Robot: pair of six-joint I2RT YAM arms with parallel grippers.
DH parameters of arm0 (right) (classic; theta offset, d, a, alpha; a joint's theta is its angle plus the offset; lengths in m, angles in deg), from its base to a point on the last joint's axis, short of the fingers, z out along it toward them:
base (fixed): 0 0 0 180
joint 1: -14.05 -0.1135 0.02 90
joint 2: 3.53 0 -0.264 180
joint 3: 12.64 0 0.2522 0
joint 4: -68.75 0 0.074 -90
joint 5: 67.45 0 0 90
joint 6: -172.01 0.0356 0 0
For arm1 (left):
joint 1: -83.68 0.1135 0.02 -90
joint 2: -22.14 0 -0.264 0
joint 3: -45.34 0 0.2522 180
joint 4: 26.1 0 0.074 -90
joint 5: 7.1 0 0 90
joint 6: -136.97 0.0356 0 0
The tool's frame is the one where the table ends.
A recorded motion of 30 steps. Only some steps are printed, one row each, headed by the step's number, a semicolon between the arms.
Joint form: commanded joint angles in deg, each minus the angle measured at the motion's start. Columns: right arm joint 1, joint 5, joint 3, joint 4, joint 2, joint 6; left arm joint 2, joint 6, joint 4, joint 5, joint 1, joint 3.
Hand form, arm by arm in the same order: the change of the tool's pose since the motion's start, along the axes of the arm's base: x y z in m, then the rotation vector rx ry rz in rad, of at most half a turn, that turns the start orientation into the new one. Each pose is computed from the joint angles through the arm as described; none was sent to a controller.
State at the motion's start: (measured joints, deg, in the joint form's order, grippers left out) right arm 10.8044 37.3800 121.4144 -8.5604 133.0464 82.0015; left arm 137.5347 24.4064 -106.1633 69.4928 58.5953 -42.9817
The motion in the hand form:
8: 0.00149 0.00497 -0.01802 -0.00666 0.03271 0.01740; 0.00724 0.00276 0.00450 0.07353 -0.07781 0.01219
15: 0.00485 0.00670 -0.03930 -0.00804 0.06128 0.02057; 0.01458 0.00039 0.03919 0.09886 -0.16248 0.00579
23: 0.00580 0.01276 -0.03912 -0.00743 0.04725 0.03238; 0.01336 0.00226 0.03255 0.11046 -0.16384 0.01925
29: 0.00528 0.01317 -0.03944 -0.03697 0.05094 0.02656; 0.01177 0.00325 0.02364 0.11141 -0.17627 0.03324
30: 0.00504 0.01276 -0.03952 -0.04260 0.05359 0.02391; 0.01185 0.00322 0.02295 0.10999 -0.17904 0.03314
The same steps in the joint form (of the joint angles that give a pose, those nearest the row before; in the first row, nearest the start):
8: -0.59 -0.20 -0.35 0.37 2.03 -0.46; -0.48 -1.88 1.22 5.40 0.39 -0.92
15: -0.77 -0.17 -0.35 1.38 4.68 -0.46; -3.30 -2.34 -2.64 8.76 0.20 -5.77
23: -1.46 -0.17 -0.35 2.19 4.68 -0.44; -3.19 -3.10 -1.18 9.22 0.35 -4.33
29: -1.64 -1.90 -0.35 1.92 4.68 -0.17; -3.19 -3.89 1.66 9.40 0.37 -2.23
30: -1.62 -2.23 -0.35 1.77 4.68 -0.09; -3.19 -3.87 1.99 9.40 0.37 -2.08

